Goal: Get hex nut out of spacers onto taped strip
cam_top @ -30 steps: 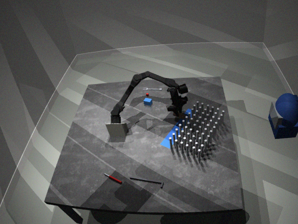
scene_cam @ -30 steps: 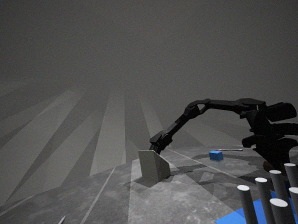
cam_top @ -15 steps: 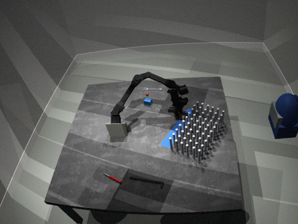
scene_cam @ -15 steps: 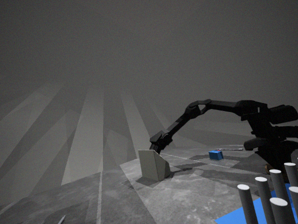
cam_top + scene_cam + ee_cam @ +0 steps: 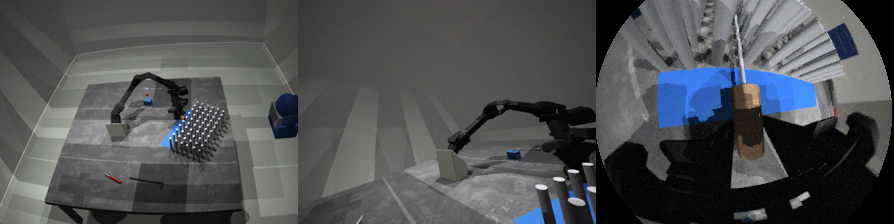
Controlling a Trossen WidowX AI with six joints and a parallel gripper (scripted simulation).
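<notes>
Right now my gripper tip is 9 cm to the left of the blue taped strip and 2 cm above it. The rest, counted from my gripper tip: silver wrench: 36 cm to the left, 26 cm behind, 1 cm below; small red piece: 30 cm behind, 28 cm to the left, 1 cm below; blue cube: 27 cm behind, 17 cm to the left.
</notes>
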